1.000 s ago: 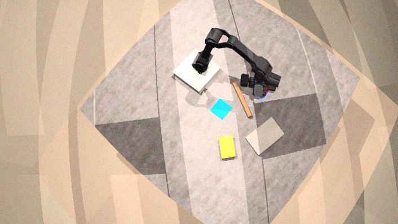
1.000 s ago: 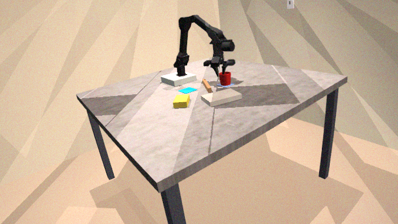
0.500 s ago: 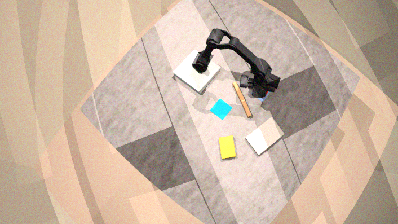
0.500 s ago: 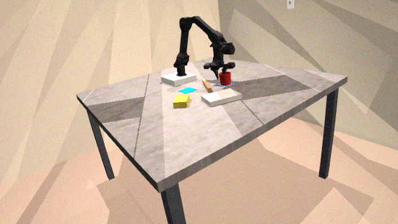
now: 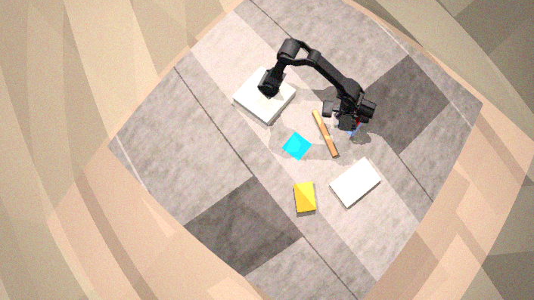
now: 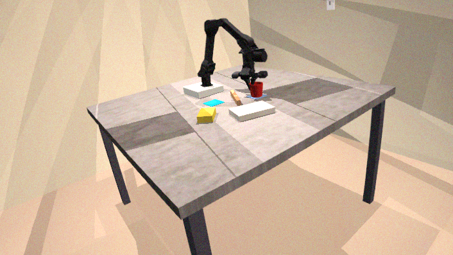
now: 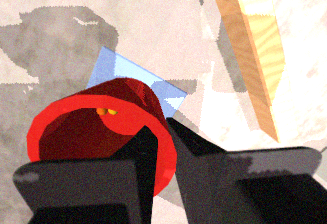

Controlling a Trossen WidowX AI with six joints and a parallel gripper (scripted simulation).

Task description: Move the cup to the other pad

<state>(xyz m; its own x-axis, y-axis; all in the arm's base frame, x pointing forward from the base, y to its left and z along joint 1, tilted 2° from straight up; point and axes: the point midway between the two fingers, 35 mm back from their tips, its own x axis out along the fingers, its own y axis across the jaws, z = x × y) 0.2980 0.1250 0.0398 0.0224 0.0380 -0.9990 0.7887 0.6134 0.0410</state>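
Now: the light blue pad 40 mm below my gripper tip, 20 mm to the left of it and 20 mm ahead of it. From my gripper tip the other things lie so: wooden stick (90 mm to the right, 30 mm below, 20 mm behind); cyan pad (200 mm to the right, 60 mm behind, 40 mm below); red cup (20 mm to the left, 20 mm ahead).
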